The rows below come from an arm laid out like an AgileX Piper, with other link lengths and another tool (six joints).
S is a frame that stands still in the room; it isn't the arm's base.
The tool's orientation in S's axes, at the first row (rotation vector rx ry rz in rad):
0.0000 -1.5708 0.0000
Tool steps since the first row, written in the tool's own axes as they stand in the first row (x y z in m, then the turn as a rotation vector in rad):
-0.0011 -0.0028 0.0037 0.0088 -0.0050 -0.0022
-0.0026 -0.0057 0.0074 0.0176 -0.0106 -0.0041
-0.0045 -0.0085 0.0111 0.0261 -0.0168 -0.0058
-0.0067 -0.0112 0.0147 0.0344 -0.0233 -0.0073
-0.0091 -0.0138 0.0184 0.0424 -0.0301 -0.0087
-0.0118 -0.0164 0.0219 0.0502 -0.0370 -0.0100
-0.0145 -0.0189 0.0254 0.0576 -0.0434 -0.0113
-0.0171 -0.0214 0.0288 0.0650 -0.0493 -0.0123
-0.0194 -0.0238 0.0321 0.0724 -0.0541 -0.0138
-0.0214 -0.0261 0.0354 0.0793 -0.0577 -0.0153
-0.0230 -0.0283 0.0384 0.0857 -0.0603 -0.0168
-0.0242 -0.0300 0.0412 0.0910 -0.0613 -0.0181
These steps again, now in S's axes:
-0.0037 -0.0028 -0.0011 0.0022 -0.0050 0.0088
-0.0074 -0.0057 -0.0026 0.0041 -0.0106 0.0176
-0.0111 -0.0085 -0.0045 0.0058 -0.0168 0.0261
-0.0147 -0.0112 -0.0067 0.0073 -0.0233 0.0344
-0.0184 -0.0138 -0.0091 0.0087 -0.0301 0.0424
-0.0219 -0.0164 -0.0118 0.0100 -0.0370 0.0502
-0.0254 -0.0189 -0.0145 0.0113 -0.0434 0.0576
-0.0288 -0.0214 -0.0171 0.0123 -0.0493 0.0650
-0.0321 -0.0238 -0.0194 0.0138 -0.0541 0.0724
-0.0354 -0.0261 -0.0214 0.0153 -0.0577 0.0793
-0.0384 -0.0283 -0.0230 0.0168 -0.0603 0.0857
-0.0412 -0.0300 -0.0242 0.0181 -0.0613 0.0910

